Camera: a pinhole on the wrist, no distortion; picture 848 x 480 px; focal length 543.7 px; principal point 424.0 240.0 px. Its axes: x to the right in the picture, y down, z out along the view. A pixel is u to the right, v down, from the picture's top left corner.
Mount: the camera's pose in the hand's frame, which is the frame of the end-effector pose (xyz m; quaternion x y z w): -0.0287 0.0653 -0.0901 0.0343 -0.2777 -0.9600 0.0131
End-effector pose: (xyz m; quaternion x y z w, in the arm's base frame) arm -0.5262 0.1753 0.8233 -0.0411 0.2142 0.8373 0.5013
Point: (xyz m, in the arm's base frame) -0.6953 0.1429 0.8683
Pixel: 78 72
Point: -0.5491 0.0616 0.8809
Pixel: 791 435
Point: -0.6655 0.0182 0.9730
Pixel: 572 77
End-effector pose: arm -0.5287 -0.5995 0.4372 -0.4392 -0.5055 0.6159 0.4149
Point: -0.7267 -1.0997 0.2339
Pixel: 812 261
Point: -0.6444 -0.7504 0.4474
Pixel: outside the picture
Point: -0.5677 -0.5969 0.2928
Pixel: 140 211
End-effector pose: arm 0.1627 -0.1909 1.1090 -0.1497 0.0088 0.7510 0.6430
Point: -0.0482 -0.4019 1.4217
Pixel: 680 381
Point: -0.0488 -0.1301 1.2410
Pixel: 223 352
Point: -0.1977 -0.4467 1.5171
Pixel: 636 289
